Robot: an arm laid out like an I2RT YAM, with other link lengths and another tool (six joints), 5 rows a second.
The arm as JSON. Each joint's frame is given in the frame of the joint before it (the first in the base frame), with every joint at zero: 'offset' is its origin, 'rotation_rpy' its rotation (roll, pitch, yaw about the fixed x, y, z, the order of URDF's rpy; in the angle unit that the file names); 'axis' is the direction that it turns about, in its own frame. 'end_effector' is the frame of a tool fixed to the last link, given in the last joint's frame.
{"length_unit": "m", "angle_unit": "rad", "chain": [
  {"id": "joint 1", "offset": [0.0, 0.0, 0.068], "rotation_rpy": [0.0, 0.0, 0.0], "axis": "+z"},
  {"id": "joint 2", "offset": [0.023, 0.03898, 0.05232], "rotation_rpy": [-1.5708, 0.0, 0.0], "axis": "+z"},
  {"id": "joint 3", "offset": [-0.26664, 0.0, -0.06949], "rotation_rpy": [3.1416, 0.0, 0.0], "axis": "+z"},
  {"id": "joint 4", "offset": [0.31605, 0.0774, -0.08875], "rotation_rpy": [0.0, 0.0, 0.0], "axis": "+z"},
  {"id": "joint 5", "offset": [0.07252, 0.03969, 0.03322], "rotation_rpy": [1.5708, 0.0, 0.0], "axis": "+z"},
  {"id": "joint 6", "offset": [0.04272, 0.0, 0.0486], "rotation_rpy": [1.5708, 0.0, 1.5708], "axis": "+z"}
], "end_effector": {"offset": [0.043, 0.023, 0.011], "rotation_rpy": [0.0, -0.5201, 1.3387]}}
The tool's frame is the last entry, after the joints.
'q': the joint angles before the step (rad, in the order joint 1, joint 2, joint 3, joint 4, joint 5, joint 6). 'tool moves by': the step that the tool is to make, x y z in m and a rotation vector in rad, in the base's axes. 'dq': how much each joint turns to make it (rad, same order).
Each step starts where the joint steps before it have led.
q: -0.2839 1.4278 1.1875 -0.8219 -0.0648 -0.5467
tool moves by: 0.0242 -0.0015 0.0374 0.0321 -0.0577 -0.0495
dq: 0.0126 0.0840 0.1897 -0.0536 -0.0086 0.0774
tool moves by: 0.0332 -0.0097 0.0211 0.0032 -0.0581 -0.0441
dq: -0.0001 0.1222 0.1794 0.0012 0.0090 0.0471
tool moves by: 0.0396 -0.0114 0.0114 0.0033 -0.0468 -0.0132
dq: -0.0016 0.1497 0.1953 -0.0001 -0.0057 0.0187
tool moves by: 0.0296 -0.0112 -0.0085 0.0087 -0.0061 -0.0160
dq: -0.0059 0.1239 0.1259 0.0025 -0.0017 0.0141
